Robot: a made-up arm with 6 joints.
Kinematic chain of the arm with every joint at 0, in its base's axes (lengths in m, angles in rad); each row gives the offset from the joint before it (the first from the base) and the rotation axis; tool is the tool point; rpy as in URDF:
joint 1: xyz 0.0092 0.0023 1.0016 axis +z
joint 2: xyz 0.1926 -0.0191 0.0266 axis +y
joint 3: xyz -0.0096 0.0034 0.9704 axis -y
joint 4: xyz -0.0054 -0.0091 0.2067 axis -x
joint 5: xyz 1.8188 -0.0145 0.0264 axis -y
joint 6: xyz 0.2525 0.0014 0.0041 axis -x
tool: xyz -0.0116 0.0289 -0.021 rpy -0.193 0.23 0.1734
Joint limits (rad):
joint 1: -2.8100..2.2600
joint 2: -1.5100..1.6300
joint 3: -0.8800..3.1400
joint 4: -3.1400..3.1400
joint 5: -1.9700..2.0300
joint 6: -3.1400..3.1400
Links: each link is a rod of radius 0.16 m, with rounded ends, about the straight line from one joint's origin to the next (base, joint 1, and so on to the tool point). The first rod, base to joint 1, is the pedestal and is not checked.
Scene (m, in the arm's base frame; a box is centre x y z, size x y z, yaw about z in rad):
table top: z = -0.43
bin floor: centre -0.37 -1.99 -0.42 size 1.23 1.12 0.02 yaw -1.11
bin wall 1: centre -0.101 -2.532 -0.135 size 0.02 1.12 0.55 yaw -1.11
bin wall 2: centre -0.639 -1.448 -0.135 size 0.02 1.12 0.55 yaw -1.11
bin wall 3: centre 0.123 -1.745 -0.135 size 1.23 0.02 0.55 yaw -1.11
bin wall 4: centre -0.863 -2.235 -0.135 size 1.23 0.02 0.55 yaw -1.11
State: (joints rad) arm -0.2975 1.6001 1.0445 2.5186 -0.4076 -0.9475
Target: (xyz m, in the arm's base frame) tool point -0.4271 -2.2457 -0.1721
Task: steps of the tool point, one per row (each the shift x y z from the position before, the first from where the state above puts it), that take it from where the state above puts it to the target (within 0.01 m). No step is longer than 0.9 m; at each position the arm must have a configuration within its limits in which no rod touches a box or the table.
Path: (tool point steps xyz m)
1: -0.4372 -0.7361 0.1217
2: -0.6459 -0.5348 0.1156
3: -0.7629 -0.2751 0.1012
4: -0.7741 0.0018 0.0789
5: -0.6845 0.2528 0.0501
6: -0.0061 -0.0410 -0.3730
7: 0.0062 0.0411 -0.4030

